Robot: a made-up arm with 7 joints.
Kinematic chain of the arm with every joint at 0, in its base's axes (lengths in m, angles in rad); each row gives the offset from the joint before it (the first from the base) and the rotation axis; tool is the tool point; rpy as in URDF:
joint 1: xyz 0.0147 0.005 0.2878 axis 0 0.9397 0.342
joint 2: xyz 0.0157 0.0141 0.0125 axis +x
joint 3: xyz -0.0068 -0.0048 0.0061 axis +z
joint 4: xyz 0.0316 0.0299 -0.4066 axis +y
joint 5: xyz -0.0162 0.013 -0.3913 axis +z
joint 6: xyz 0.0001 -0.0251 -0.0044 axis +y
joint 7: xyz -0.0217 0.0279 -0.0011 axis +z
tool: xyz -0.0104 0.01 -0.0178 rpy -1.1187 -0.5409 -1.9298
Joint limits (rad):
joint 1: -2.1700..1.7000
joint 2: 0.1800..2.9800
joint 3: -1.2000..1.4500
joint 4: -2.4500..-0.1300
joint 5: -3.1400..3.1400
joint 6: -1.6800..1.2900
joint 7: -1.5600..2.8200
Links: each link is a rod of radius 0.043 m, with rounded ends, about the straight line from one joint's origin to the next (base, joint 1, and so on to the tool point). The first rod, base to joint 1, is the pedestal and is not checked.
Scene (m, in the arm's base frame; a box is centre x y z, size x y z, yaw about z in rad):
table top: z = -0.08
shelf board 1: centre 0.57 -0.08 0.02 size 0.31 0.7 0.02 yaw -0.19
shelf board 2: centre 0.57 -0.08 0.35 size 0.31 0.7 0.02 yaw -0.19
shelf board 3: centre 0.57 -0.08 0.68 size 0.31 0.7 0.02 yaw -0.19
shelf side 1: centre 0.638 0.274 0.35 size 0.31 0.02 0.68 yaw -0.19
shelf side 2: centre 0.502 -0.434 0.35 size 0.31 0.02 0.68 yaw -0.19
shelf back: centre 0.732 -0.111 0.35 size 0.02 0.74 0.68 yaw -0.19
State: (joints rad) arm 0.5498 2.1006 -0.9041 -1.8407 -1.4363 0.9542 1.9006
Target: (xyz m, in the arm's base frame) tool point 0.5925 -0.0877 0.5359
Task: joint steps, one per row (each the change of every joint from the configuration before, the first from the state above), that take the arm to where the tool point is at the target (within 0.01 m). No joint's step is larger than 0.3 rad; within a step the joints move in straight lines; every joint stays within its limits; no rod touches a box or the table.
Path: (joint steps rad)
1: -0.0164 -0.0464 0.2733 -0.2817 -0.0587 -0.1120 -0.2664
2: -0.0163 -0.0465 0.2733 -0.2817 -0.0587 -0.1120 -0.2663
3: -0.0683 0.0536 0.2819 -0.0069 0.0034 0.0275 0.1245
4: -0.0683 0.0536 0.2819 -0.0068 0.0035 0.0275 0.1246
5: -0.0684 0.0536 0.2820 -0.0069 0.0034 0.0275 0.1246
6: -0.0683 0.0536 0.2819 -0.0069 0.0035 0.0276 0.1246
7: 0.0893 0.1894 -0.0537 0.2339 0.0207 -0.0335 0.0126
8: 0.0894 0.1895 -0.0537 0.2338 0.0206 -0.0334 0.0127
9: 0.0893 0.1895 -0.0537 0.2339 0.0207 -0.0334 0.0127
10: 0.0893 0.1895 -0.0537 0.2339 0.0207 -0.0334 0.0127

